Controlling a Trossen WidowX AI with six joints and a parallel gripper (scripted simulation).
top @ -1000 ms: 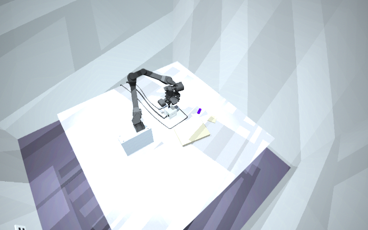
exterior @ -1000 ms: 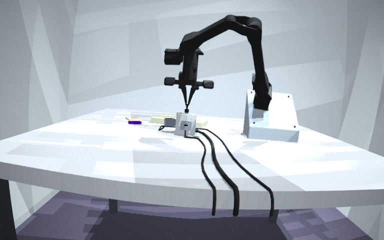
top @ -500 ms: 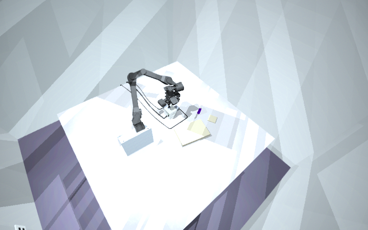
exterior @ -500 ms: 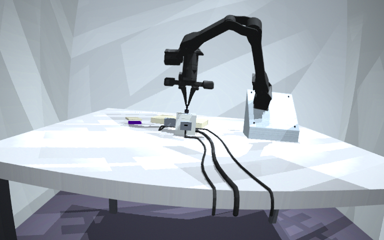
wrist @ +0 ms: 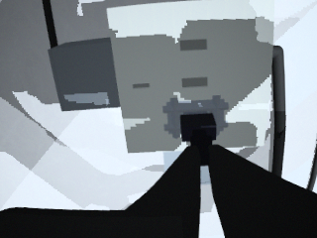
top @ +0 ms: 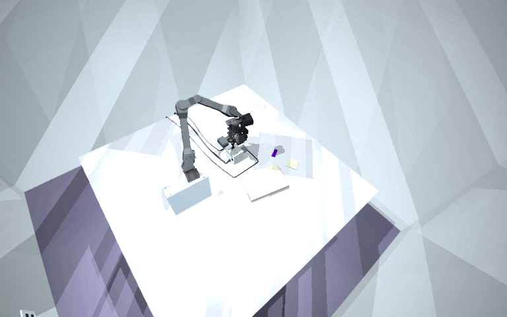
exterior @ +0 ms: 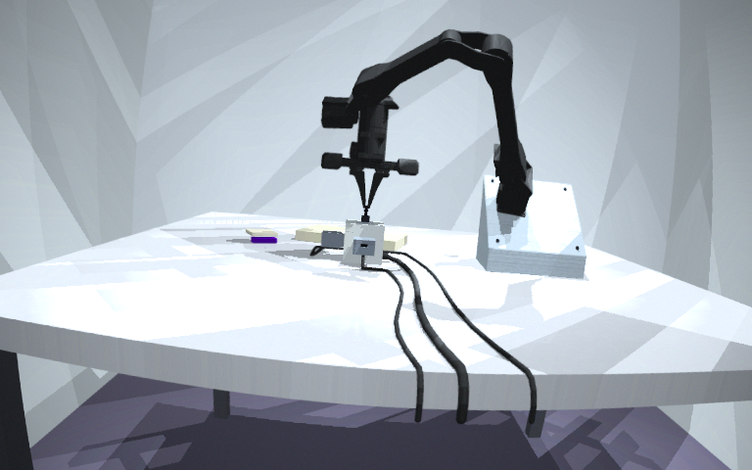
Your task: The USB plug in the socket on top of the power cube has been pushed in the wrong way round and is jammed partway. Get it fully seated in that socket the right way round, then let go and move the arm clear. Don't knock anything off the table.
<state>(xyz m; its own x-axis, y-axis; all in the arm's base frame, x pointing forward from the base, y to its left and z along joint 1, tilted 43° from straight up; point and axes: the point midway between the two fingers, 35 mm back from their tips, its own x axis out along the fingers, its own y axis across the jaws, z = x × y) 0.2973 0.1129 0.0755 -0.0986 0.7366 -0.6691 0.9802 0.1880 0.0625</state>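
Now: gripper tip 20 mm above the USB plug. Round my gripper tip: purple stick (250 mm ahead, 110 mm to the right, 100 mm below).
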